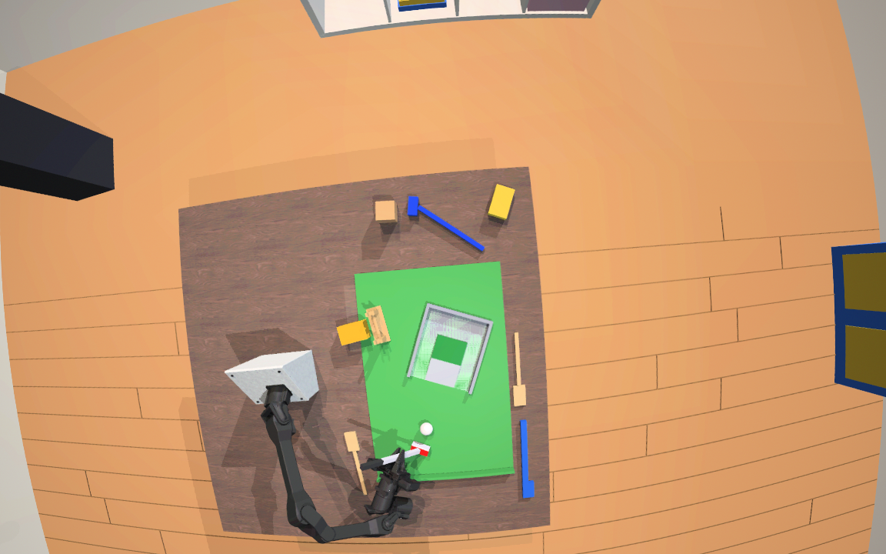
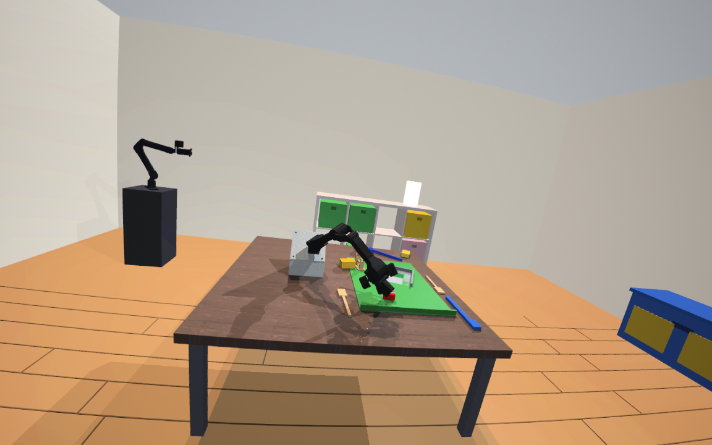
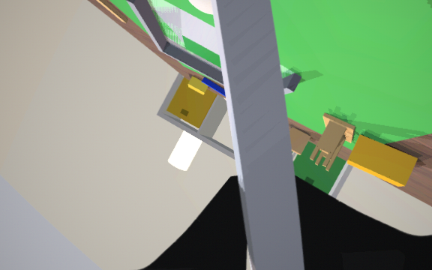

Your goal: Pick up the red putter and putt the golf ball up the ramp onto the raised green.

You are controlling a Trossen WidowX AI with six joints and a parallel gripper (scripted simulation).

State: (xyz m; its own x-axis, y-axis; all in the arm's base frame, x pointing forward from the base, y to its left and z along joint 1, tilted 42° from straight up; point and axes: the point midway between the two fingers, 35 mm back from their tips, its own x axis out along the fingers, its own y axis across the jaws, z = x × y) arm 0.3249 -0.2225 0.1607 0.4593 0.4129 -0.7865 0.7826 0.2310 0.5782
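The white golf ball is 90 mm below my gripper tip, 80 mm ahead of it and 20 mm to the left of it. From my gripper tip the other things lie so: red putter: 20 mm to the right, 10 mm behind; then yellow block: 380 mm to the left, 100 mm behind, 90 mm below; then wooden piece: 390 mm to the left, 70 mm below, 20 mm behind.
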